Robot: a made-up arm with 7 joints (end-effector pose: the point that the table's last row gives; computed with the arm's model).
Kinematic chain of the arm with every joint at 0, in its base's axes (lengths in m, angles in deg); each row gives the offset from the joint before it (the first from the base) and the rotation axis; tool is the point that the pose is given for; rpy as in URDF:
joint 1: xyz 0 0 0.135 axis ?
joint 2: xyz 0 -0.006 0.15 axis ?
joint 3: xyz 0 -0.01 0.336 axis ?
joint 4: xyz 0 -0.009 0.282 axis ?
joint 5: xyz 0 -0.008 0.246 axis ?
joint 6: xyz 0 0 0.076 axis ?
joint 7: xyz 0 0 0.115 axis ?
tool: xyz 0 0 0 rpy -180 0 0
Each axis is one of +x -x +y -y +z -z.
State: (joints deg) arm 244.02 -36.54 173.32 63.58 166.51 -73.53 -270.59
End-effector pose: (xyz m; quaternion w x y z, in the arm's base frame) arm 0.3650 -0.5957 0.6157 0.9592 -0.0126 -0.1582 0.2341
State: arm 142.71 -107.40 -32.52 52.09 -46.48 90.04 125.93
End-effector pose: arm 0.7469 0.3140 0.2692 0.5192 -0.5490 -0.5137 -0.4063
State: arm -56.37 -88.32 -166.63 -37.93 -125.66 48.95 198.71
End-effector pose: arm -0.3828 -0.8171 0.5755 0.2912 -0.0101 -0.8931 -0.3427
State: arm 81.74 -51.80 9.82 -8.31 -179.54 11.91 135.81
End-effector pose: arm -0.1434 0.8636 0.8619 0.5103 0.7351 -0.3407 0.2884
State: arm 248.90 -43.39 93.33 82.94 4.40 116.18 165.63
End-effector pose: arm 0.4227 -0.2734 0.6558 0.9237 0.2667 0.2635 0.0793
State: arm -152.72 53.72 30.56 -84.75 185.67 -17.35 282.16
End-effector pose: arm -0.3808 -0.0101 0.9988 0.2287 -0.9364 -0.2510 -0.0890
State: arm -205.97 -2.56 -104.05 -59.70 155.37 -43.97 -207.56
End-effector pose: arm -0.1601 0.2818 1.1717 0.2251 0.9726 -0.0546 -0.0198
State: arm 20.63 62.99 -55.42 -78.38 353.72 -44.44 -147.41
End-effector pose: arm 0.2971 -0.5070 0.7564 0.4078 0.3147 0.6804 0.5212
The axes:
joint 1: -z
joint 2: +y
joint 3: -z
joint 4: +y
joint 5: -z
joint 6: +y
joint 7: -z

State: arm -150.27 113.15 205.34 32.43 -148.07 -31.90 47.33
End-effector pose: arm -0.9009 0.3494 0.1175 0.2668 0.6316 0.5468 0.4806
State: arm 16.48 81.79 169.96 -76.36 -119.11 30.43 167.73
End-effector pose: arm 0.7181 -0.1883 -0.0277 0.9594 -0.1478 0.0275 0.2388
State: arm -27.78 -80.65 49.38 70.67 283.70 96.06 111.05
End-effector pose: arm -0.4828 -0.4617 0.6620 0.4060 0.9065 -0.1103 0.0345
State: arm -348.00 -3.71 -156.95 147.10 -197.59 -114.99 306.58
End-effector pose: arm -0.0860 0.0143 0.6145 0.5468 -0.6834 0.0274 0.4829
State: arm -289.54 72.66 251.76 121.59 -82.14 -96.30 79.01
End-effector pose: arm 0.4202 -0.3384 0.3880 0.4007 -0.2688 0.0624 0.8736
